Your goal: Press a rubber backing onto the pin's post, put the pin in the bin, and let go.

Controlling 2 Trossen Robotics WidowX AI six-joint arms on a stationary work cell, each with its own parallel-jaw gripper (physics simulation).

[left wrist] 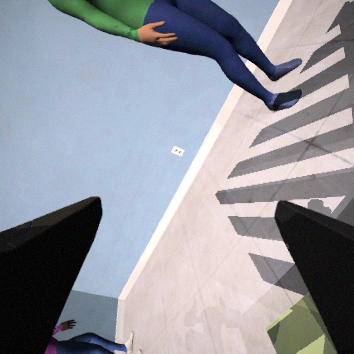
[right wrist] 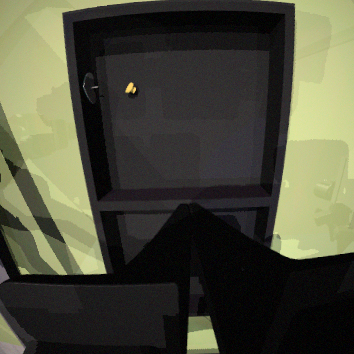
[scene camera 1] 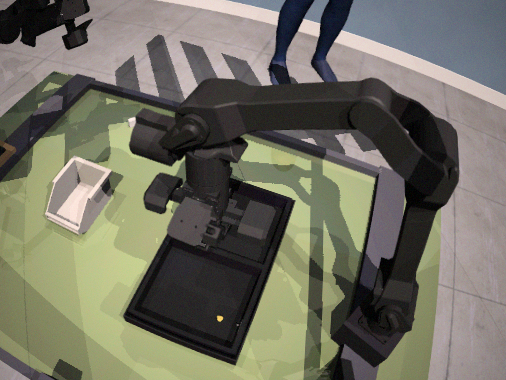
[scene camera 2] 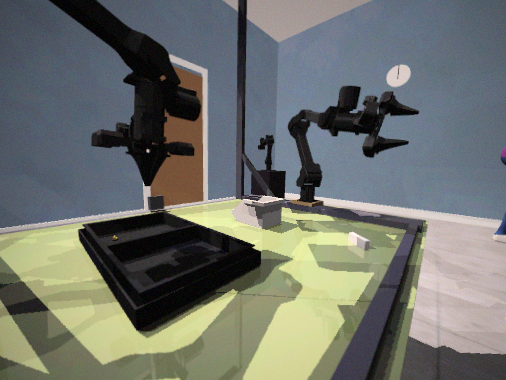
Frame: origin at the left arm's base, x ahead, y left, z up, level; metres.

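Seen in the pictures: left gripper, fingertip midpoint: [left wrist: 189, 207] [scene camera 2: 413, 127]; right gripper, fingertip midpoint: [right wrist: 187, 211] [scene camera 2: 147, 186]; left arm's base, link origin: [scene camera 2: 307, 200]; right arm's base, link origin: [scene camera 1: 380, 321].
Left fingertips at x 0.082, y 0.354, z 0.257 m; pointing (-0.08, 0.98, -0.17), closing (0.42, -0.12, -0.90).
Observation:
Pixels of each thing's middle, then the offset from my left fingertips to it.
- small yellow backing, body centre: [right wrist: 131, 88] [scene camera 1: 219, 317] [scene camera 2: 115, 238] 0.599 m ahead, 0.440 m right, 0.279 m down
- pin, body centre: [right wrist: 92, 90] 0.635 m ahead, 0.438 m right, 0.270 m down
- pale bin, body centre: [scene camera 1: 79, 197] [scene camera 2: 257, 210] 0.229 m ahead, 0.347 m right, 0.254 m down
- black tray, body centre: [right wrist: 183, 196] [scene camera 1: 216, 256] [scene camera 2: 157, 242] 0.544 m ahead, 0.329 m right, 0.270 m down
- small white block, body centre: [scene camera 1: 138, 120] [scene camera 2: 358, 240] 0.194 m ahead, 0.056 m right, 0.278 m down
A small yellow backing [scene camera 1: 220, 318] [scene camera 2: 115, 238] [right wrist: 131, 88] lies on the floor of the black tray's larger compartment. The pin [right wrist: 89, 88], a thin disc, leans against that compartment's side wall in the right wrist view, with its short post pointing towards the backing; in scene camera 1 a pale speck marks it. The pale bin [scene camera 1: 96, 206] [scene camera 2: 269, 215] stands apart from the tray. My right gripper [scene camera 2: 147, 184] [right wrist: 187, 211] is shut and empty, above the tray near its divider. My left gripper [scene camera 2: 413, 127] [left wrist: 189, 207] is wide open and empty, raised far from the tray.
The black tray [scene camera 1: 176, 340] [scene camera 2: 197, 296] [right wrist: 178, 8] has raised walls and a divider [right wrist: 182, 205]. A small white block [scene camera 1: 132, 122] [scene camera 2: 359, 241] lies near the dark table frame [scene camera 2: 387, 300]. My right arm crosses above the tray in scene camera 1.

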